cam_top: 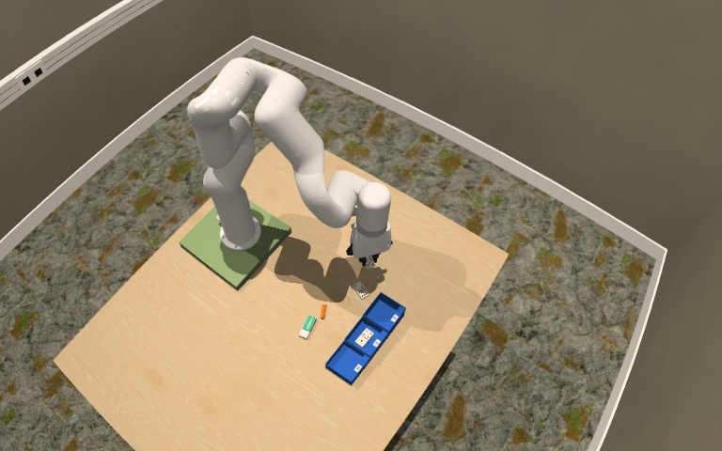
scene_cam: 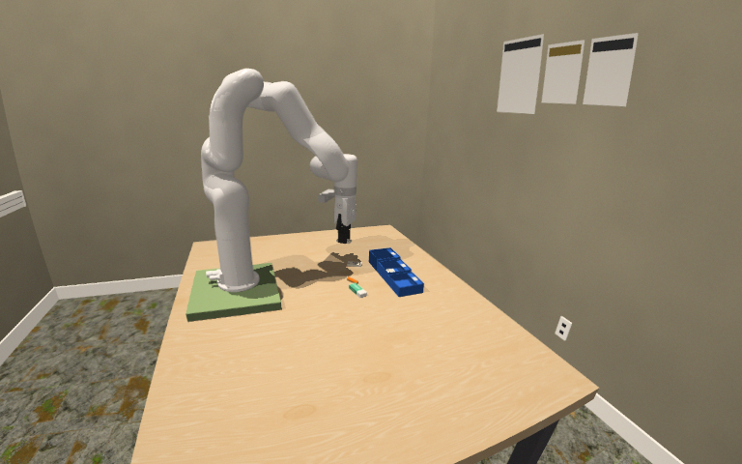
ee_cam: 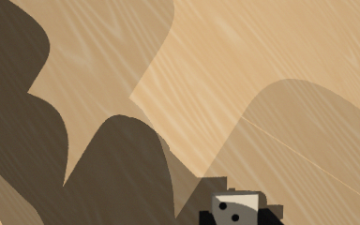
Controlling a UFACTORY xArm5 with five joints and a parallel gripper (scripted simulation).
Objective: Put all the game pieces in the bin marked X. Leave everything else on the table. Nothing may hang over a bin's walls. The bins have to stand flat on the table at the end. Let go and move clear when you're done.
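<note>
Now: the bin 180 mm to the right of my hand, 120 mm ahead of it and 70 mm below it. The rest, counted from my hand: orange battery: 180 mm to the right, 80 mm below, 20 mm behind; then green-and-white item: 250 mm to the right, 80 mm below, 20 mm behind.
</note>
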